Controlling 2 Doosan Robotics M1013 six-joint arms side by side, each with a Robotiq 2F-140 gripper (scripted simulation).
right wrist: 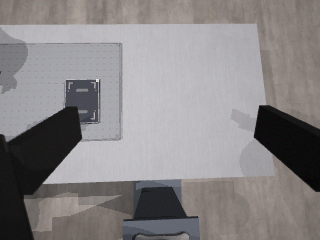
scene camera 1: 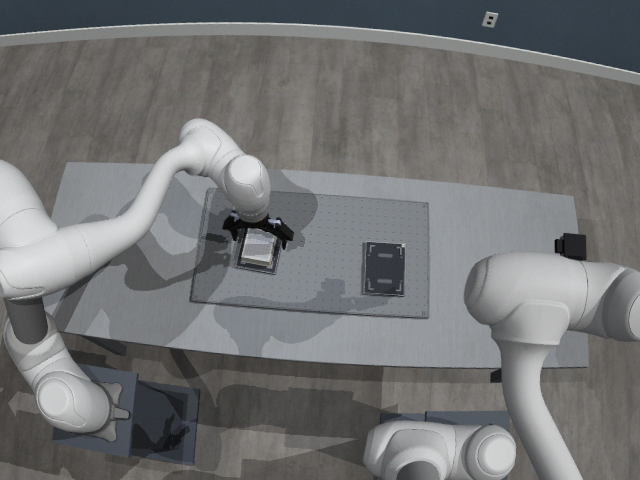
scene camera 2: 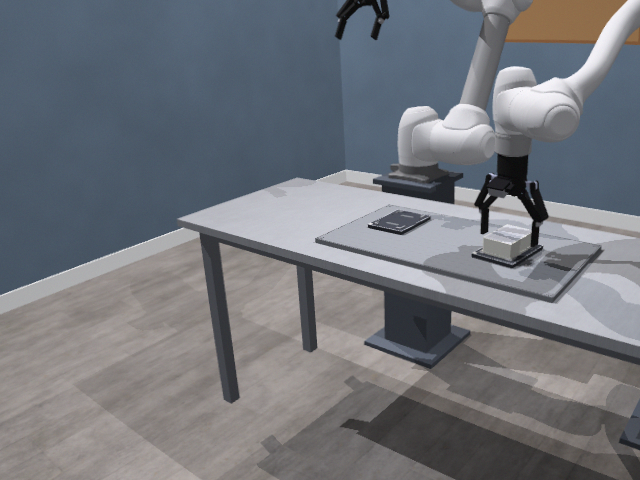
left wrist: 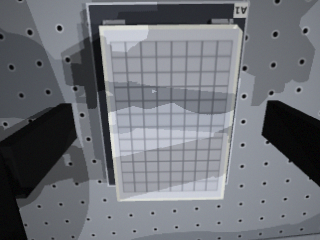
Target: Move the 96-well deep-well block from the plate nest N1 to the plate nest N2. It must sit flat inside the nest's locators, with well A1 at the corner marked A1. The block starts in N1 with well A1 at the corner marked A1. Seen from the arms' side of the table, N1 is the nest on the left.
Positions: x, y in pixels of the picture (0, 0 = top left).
Labels:
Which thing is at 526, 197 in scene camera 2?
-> My left gripper.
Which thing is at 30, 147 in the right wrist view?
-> My right gripper.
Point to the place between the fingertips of my left gripper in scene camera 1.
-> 260, 241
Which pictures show the white deep-well block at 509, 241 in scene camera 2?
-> Scene camera 1, scene camera 2 and the left wrist view only.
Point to a white deep-well block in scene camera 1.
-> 259, 246

